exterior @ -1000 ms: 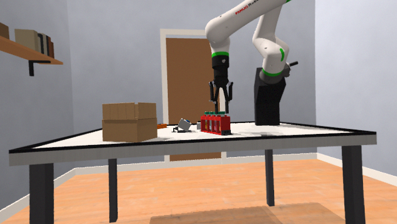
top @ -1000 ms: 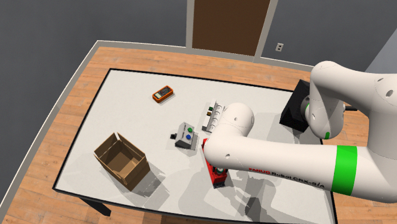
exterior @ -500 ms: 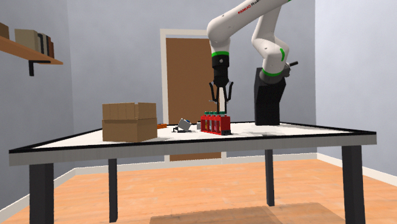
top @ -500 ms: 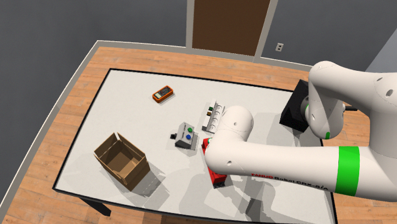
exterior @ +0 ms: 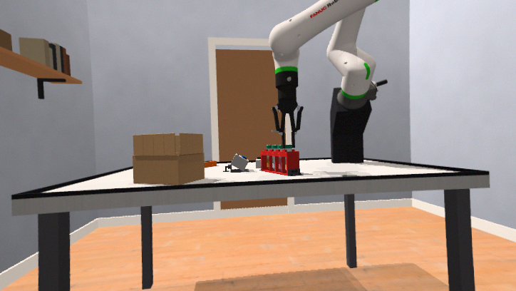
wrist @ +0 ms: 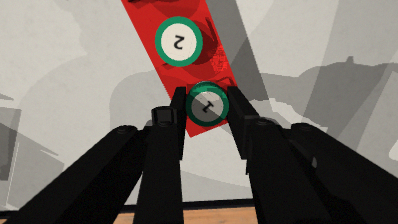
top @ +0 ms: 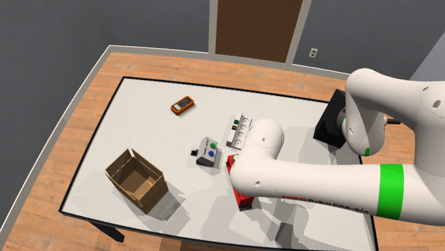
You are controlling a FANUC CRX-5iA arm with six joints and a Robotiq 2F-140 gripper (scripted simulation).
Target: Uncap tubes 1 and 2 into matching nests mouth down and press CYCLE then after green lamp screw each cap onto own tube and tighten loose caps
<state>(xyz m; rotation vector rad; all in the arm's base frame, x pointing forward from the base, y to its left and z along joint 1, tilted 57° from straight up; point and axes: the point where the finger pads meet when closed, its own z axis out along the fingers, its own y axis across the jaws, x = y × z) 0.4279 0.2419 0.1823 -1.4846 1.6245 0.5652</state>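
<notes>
Right now the cap 1 is 30 mm below my hand. Round my hand: cap 2: 20 mm ahead, 50 mm to the right, 30 mm below; cap 3: 50 mm ahead, 90 mm to the right, 30 mm below; cap 4: 70 mm ahead, 140 mm to the right, 30 mm below.
</notes>
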